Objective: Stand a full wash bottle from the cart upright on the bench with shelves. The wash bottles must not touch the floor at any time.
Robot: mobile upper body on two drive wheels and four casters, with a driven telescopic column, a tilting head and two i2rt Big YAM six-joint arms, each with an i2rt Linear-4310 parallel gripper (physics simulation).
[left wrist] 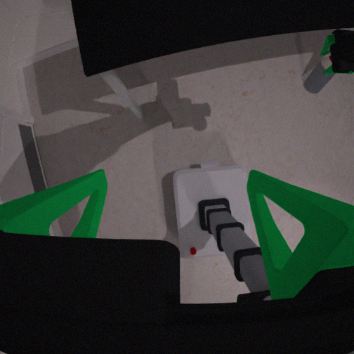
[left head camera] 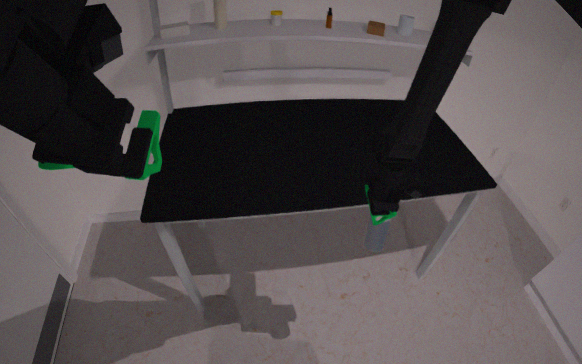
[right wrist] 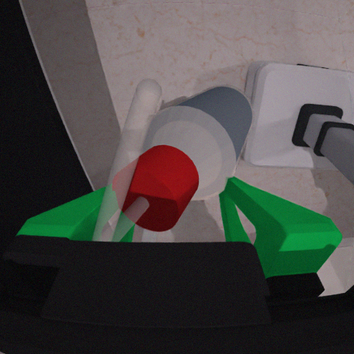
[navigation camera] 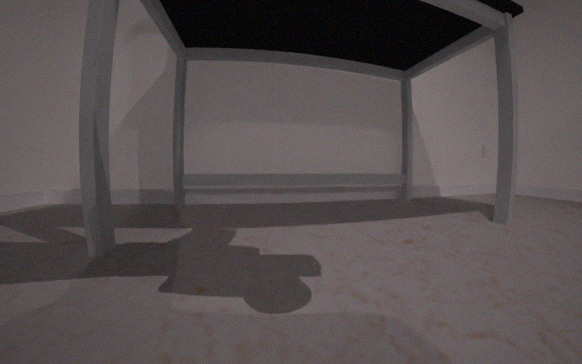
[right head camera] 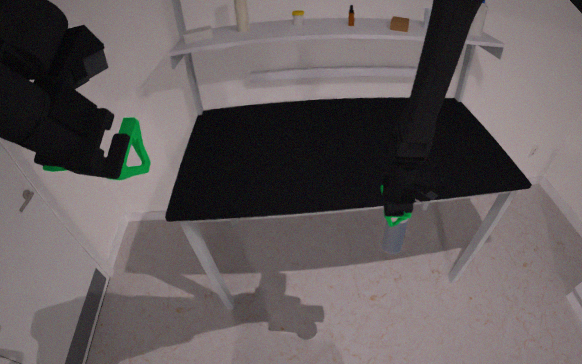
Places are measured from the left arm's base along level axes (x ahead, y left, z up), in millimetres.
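Where they show: left gripper, between the fingertips: (left head camera: 126, 163) (right head camera: 121, 164); right gripper, between the fingertips: (left head camera: 373, 216) (right head camera: 390, 217).
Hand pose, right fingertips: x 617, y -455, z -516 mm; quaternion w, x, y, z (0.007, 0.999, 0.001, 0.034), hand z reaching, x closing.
After its pixels a point has its place.
My right gripper (left head camera: 382, 214) {x 617, y -455, z -516 mm} (right head camera: 398, 217) {x 617, y -455, z -516 mm} is shut on a wash bottle (left head camera: 377, 237) {x 570, y -465, z -548 mm} (right head camera: 394, 238) {x 570, y -465, z -546 mm} (left wrist: 316, 79) (right wrist: 222, 112), which has a red cap, clear side tube and blue-grey lower body. The bottle hangs roughly upright off the floor, in front of the bench's front edge in the head views. The bench (left head camera: 280, 150) {x 1122, y -205, z -693 mm} (right head camera: 300, 150) {x 1121, y -179, z -693 mm} (left wrist: 200, 22) has a black top. My left gripper (left wrist: 176, 177) is open and empty, beyond the left end of the bench top in the head views. The right arm hides part of the top. The cart does not show.
A shelf (left head camera: 300, 31) (right head camera: 320, 30) above the bench holds small containers, bottles and a brown block. Bench legs (left head camera: 182, 270) {x 767, y 237, z -1107 mm} (navigation camera: 100, 130) {x 793, y 232, z -1291 mm} (navigation camera: 505, 120) {x 993, y -1138, z -1176 mm} stand on the floor. A door (right head camera: 40, 240) {x 667, y 1174, z -907 mm} is at the left. My white base (left wrist: 190, 187) is behind the bench front.
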